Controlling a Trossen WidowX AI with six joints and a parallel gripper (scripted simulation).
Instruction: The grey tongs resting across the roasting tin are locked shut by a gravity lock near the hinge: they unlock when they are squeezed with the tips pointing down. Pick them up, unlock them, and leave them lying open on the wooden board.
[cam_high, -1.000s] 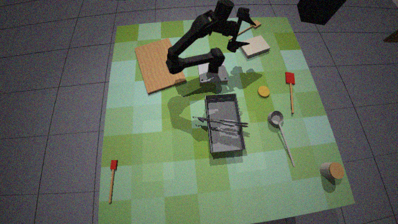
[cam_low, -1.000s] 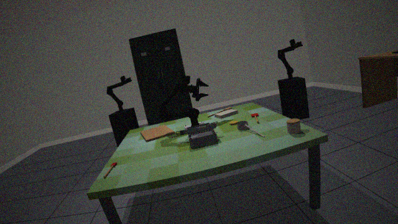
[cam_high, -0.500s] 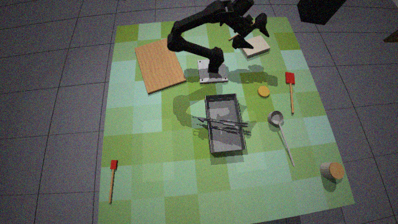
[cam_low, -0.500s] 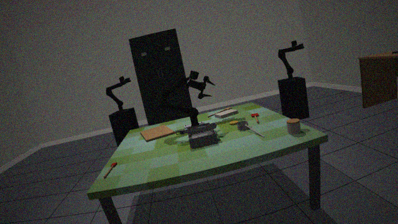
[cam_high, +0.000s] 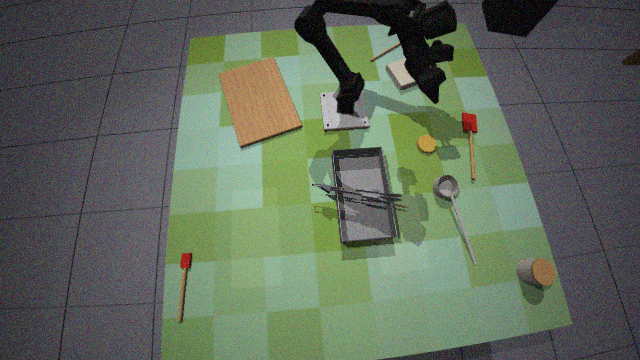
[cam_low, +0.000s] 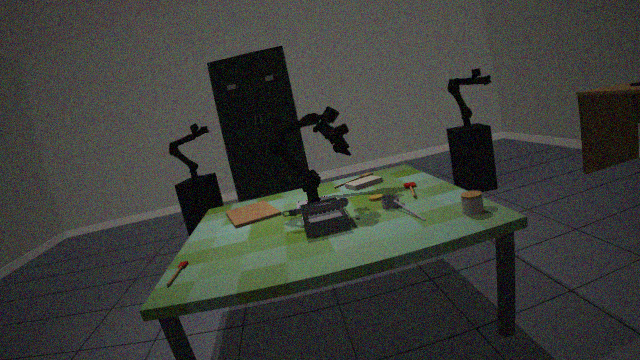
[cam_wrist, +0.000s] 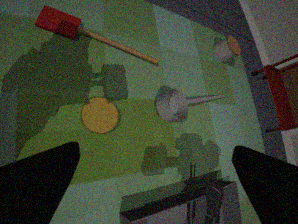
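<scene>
Now: gripper tip 250 mm short of the roasting tin, 150 mm to the left of it and 210 mm above it. From my gripper tip the other things lie so: red spatula 30 mm behind, 260 mm to the left, 240 mm below; then pale board 310 mm behind, 30 mm to the left, 230 mm below; then yellow disc 20 mm ahead, 80 mm to the left, 230 mm below.
</scene>
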